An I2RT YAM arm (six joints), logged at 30 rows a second.
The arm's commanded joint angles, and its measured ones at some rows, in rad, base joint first. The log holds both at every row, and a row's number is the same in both.
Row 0, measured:
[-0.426, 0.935, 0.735, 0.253, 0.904, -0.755]
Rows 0 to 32, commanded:
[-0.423, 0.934, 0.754, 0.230, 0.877, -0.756]
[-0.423, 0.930, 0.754, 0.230, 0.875, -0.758]
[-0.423, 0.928, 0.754, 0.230, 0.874, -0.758]
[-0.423, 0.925, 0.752, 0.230, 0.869, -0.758]
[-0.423, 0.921, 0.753, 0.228, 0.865, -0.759]
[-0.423, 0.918, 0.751, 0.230, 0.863, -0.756]
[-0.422, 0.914, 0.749, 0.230, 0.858, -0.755]
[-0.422, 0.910, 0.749, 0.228, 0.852, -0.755]
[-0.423, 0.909, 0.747, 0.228, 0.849, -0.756]
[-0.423, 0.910, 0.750, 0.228, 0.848, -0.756]
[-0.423, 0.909, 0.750, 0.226, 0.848, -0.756]
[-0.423, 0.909, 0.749, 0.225, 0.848, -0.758]
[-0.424, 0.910, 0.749, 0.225, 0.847, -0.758]
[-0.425, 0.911, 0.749, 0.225, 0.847, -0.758]
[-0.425, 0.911, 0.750, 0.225, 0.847, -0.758]
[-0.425, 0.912, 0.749, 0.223, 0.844, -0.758]
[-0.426, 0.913, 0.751, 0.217, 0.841, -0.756]
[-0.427, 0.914, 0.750, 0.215, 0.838, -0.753]
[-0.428, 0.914, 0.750, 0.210, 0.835, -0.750]
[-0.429, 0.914, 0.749, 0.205, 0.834, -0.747]
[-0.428, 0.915, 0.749, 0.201, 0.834, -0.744]
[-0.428, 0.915, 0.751, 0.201, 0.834, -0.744]
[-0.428, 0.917, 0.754, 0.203, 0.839, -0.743]
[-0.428, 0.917, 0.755, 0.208, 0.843, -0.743]
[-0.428, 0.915, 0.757, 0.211, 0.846, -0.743]
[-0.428, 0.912, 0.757, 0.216, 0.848, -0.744]
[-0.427, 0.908, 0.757, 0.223, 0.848, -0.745]
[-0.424, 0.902, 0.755, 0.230, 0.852, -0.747]
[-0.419, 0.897, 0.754, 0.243, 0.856, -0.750]
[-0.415, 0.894, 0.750, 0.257, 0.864, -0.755]
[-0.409, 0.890, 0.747, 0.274, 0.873, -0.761]
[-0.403, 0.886, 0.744, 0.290, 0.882, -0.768]
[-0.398, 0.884, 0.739, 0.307, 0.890, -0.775]
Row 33, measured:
[-0.412, 0.908, 0.735, 0.234, 0.862, -0.764]
